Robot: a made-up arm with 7 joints. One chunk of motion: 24 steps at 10 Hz.
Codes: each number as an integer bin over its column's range. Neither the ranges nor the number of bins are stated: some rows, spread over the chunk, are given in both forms.
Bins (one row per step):
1: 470 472 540 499 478 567 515
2: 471 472 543 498 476 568 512
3: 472 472 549 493 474 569 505
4: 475 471 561 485 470 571 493
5: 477 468 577 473 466 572 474
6: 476 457 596 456 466 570 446
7: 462 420 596 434 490 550 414
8: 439 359 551 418 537 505 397
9: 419 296 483 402 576 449 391
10: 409 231 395 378 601 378 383
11: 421 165 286 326 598 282 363
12: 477 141 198 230 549 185 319
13: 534 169 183 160 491 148 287
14: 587 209 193 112 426 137 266
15: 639 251 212 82 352 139 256
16: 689 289 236 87 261 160 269
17: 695 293 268 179 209 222 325
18: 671 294 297 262 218 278 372
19: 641 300 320 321 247 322 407
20: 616 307 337 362 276 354 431
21: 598 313 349 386 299 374 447
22: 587 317 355 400 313 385 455
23: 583 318 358 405 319 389 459
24: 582 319 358 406 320 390 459
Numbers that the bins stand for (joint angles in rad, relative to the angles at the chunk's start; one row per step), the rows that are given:
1: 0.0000 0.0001 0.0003 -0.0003 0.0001 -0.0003 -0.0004
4: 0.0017 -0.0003 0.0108 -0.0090 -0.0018 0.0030 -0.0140
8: -0.0106 -0.0406 0.0058 -0.0506 0.0136 -0.0505 -0.0736
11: -0.0167 -0.1105 -0.1269 -0.1077 0.0277 -0.2314 -0.0947
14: 0.0398 -0.0947 -0.1734 -0.2405 -0.0119 -0.3489 -0.1549
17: 0.0765 -0.0644 -0.1359 -0.1989 -0.0619 -0.2800 -0.1183
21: 0.0435 -0.0572 -0.0953 -0.0704 -0.0412 -0.1568 -0.0426
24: 0.0381 -0.0550 -0.0908 -0.0580 -0.0363 -0.1438 -0.0351
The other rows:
2: 0.0003 0.0001 0.0018 -0.0009 -0.0004 0.0005 -0.0022
3: 0.0006 0.0001 0.0048 -0.0040 -0.0009 0.0014 -0.0066
5: 0.0023 -0.0014 0.0188 -0.0164 -0.0027 0.0038 -0.0258
6: 0.0020 -0.0053 0.0283 -0.0270 -0.0027 0.0022 -0.0432
7: -0.0028 -0.0186 0.0283 -0.0407 0.0028 -0.0141 -0.0631
9: -0.0174 -0.0633 -0.0283 -0.0605 0.0226 -0.0959 -0.0773
10: -0.0208 -0.0868 -0.0723 -0.0754 0.0284 -0.1535 -0.0823
12: 0.0023 -0.1192 -0.1709 -0.1673 0.0164 -0.3100 -0.1220
13: 0.0217 -0.1091 -0.1784 -0.2107 0.0030 -0.3400 -0.1419
15: 0.0575 -0.0795 -0.1639 -0.2591 -0.0290 -0.3473 -0.1611
16: 0.0745 -0.0659 -0.1519 -0.2560 -0.0499 -0.3303 -0.1531
18: 0.0684 -0.0641 -0.1214 -0.1474 -0.0598 -0.2346 -0.0891
19: 0.0582 -0.0619 -0.1098 -0.1108 -0.0531 -0.1989 -0.0674
20: 0.0496 -0.0594 -0.1013 -0.0853 -0.0465 -0.1730 -0.0525
22: 0.0398 -0.0558 -0.0923 -0.0618 -0.0379 -0.1478 -0.0376
23: 0.0384 -0.0554 -0.0908 -0.0586 -0.0366 -0.1446 -0.0351

